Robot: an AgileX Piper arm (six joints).
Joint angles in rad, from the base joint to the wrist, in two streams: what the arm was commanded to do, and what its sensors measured. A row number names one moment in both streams.
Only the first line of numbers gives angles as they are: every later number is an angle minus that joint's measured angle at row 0.
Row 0, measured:
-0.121 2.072 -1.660 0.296 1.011 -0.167
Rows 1 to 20, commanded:
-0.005 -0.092 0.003 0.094 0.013 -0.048
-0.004 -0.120 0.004 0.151 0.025 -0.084
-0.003 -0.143 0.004 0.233 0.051 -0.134
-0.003 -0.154 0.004 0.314 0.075 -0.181
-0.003 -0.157 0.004 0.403 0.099 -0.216
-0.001 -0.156 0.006 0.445 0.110 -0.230
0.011 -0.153 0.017 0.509 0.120 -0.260
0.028 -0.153 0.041 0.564 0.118 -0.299
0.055 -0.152 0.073 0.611 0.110 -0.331
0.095 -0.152 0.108 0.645 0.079 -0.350
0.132 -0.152 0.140 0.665 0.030 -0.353
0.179 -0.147 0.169 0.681 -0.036 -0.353
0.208 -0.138 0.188 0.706 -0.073 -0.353
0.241 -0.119 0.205 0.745 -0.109 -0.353
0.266 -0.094 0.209 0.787 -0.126 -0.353
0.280 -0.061 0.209 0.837 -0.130 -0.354
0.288 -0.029 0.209 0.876 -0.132 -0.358
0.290 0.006 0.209 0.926 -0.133 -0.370
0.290 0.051 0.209 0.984 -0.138 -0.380
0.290 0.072 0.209 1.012 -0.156 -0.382
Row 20, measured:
0.287 0.045 0.206 0.949 -0.138 -0.359
